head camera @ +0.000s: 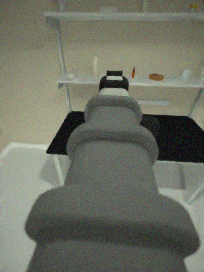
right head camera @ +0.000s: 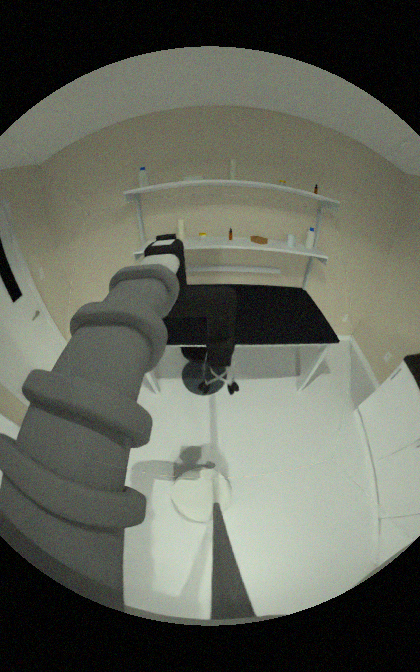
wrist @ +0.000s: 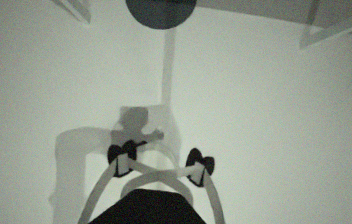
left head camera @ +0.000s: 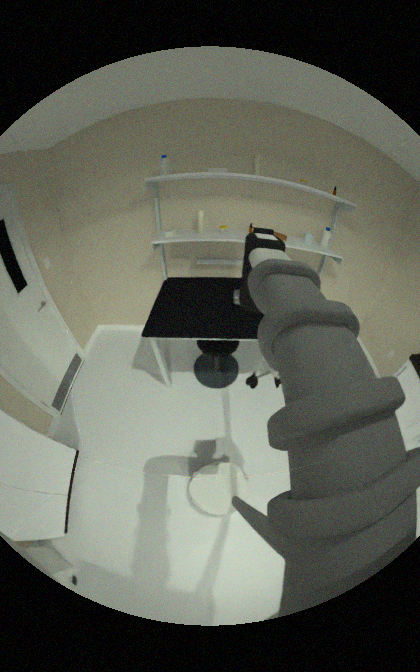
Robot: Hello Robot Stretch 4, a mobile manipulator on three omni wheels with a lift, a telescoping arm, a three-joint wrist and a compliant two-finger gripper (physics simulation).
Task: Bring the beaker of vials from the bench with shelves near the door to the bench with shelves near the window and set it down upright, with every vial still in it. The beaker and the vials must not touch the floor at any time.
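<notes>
My gripper [left head camera: 265,382] [right head camera: 219,387] [wrist: 161,156] is open and empty. It points down over the floor, in front of the bench's front edge. The bench with shelves [head camera: 177,142] [left head camera: 195,307] [right head camera: 280,315] has a black top and stands ahead. A small pale glassy part of the beaker [left head camera: 236,297] shows on the bench top in the left head view, at the left edge of my wrist. My arm and wrist hide the rest of it. The vials cannot be made out. In the head view and the right head view the beaker is hidden.
Two shelves hold bottles, small jars and a brown block [head camera: 156,77] [right head camera: 259,240]. A dark round stool [left head camera: 216,370] [right head camera: 200,377] [wrist: 161,12] stands under the bench's front. A door [left head camera: 40,305] is at the left, a white cabinet [right head camera: 400,440] at the right, and another [left head camera: 35,485] at the near left.
</notes>
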